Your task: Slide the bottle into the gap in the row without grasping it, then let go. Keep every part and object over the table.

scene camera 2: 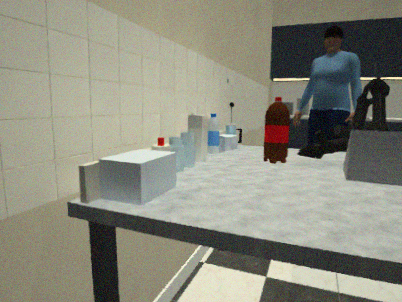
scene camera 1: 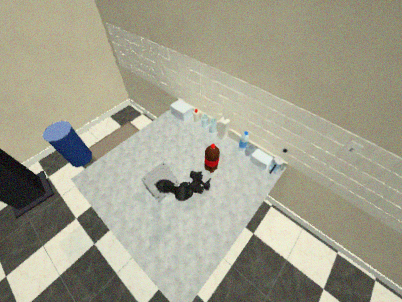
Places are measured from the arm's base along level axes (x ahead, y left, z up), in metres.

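Pixels of known places: gripper, fingertip midpoint: (scene camera 2: 298, 152) (scene camera 1: 206, 174); arm's base, link origin: (scene camera 2: 385, 153) (scene camera 1: 160, 184).
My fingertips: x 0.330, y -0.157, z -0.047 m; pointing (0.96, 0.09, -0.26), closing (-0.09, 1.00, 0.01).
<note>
For each thing: its top centre in the pictures, then the offset to it from my fingertips. Level surfaces: height alone.
- red cap, top centre: (scene camera 2: 278, 97) (scene camera 1: 213, 145) 0.254 m up, 0.098 m ahead, 0.043 m left
- table, surface height: 0.046 m down
- tall pale carton, top centre: (scene camera 2: 198, 106) (scene camera 1: 225, 117) 0.209 m up, 0.424 m ahead, 0.213 m left
- clear blue-labelled bottle, top centre: (scene camera 2: 213, 113) (scene camera 1: 246, 132) 0.170 m up, 0.448 m ahead, 0.007 m right
- small red-capped bottle, top centre: (scene camera 2: 160, 138) (scene camera 1: 196, 109) 0.094 m up, 0.393 m ahead, 0.547 m left
A large brown bottle with a red label and red cap (scene camera 1: 212, 159) (scene camera 2: 276, 132) stands upright on the table (scene camera 1: 165, 240) (scene camera 2: 240, 200), in front of the row along the wall. In scene camera 1 a gap in the row shows between a tall pale carton (scene camera 1: 223, 128) (scene camera 2: 198, 137) and a clear blue-labelled bottle (scene camera 1: 243, 141) (scene camera 2: 213, 134). My gripper (scene camera 1: 208, 181) (scene camera 2: 311, 151) is open and empty, low on the side of the brown bottle away from the row. It looks close to the bottle; whether it touches cannot be told.
The row also holds a white box (scene camera 1: 182, 110) (scene camera 2: 137, 175), a small red-capped bottle (scene camera 1: 196, 115), two pale blue bottles (scene camera 1: 205, 120) (scene camera 1: 213, 125), and another white box (scene camera 1: 261, 159) near the far end. The grey arm base (scene camera 1: 155, 188) (scene camera 2: 375, 157) stands on the table. A tiled wall runs behind the row.
</note>
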